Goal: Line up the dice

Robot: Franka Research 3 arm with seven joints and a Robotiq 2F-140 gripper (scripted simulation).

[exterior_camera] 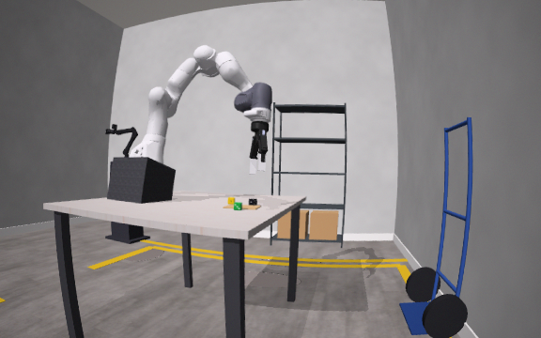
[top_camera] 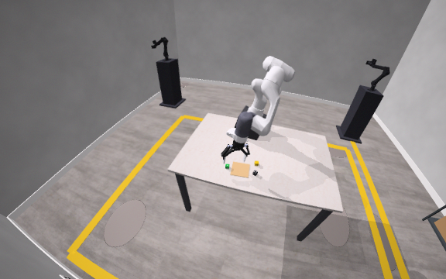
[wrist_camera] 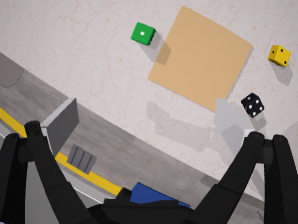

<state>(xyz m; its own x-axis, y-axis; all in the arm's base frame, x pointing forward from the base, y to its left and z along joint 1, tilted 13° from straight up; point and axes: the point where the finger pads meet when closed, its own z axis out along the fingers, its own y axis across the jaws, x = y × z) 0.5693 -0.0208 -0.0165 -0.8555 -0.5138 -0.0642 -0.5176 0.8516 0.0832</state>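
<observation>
My gripper is now 17 cm past the yellow die, 15 cm to the right of it and 15 cm above it. Round my hand: black die 16 cm to the left, 15 cm below, 7 cm behind; then green die 15 cm below, 6 cm to the right, 6 cm behind; then tan mat 16 cm below, 7 cm behind, 4 cm to the left.
</observation>
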